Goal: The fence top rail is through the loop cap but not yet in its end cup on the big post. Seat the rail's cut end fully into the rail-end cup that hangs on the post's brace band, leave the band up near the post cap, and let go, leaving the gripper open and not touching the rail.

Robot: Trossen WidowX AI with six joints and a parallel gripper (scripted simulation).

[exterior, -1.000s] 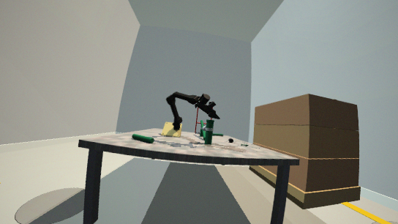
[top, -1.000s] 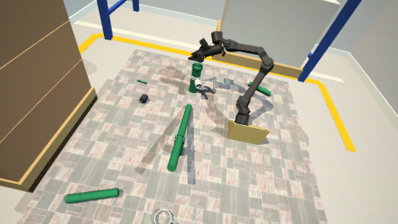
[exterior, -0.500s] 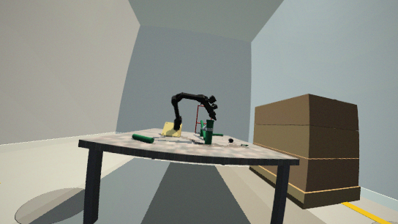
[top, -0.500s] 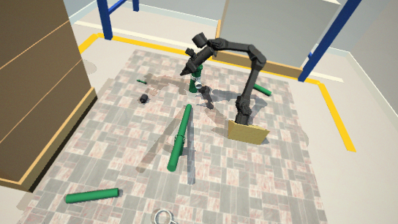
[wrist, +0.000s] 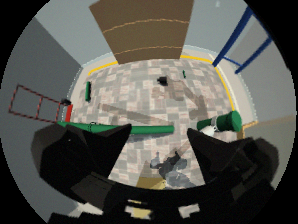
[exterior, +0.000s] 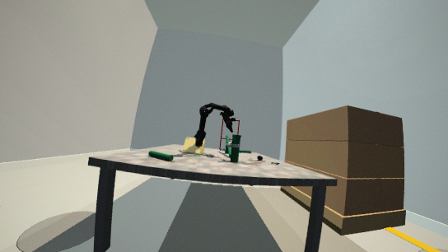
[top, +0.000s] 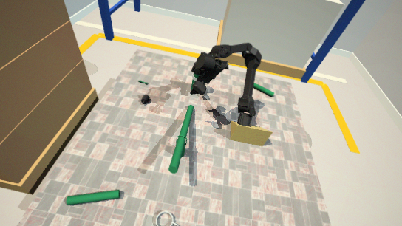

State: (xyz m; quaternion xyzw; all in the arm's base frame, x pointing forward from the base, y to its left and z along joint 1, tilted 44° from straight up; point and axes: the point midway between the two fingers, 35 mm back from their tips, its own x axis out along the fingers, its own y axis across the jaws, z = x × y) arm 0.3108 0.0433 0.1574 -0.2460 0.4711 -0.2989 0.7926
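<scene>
My gripper tip is 5 cm past the grey rail-end cup, 19 cm to the left of it and 12 cm above it. Round my gripper tip: small black part: 27 cm ahead, 8 cm to the right, 22 cm below; small green piece: 32 cm ahead, 26 cm to the right, 23 cm below; green tube: 36 cm ahead, 50 cm to the left, 22 cm below.
</scene>
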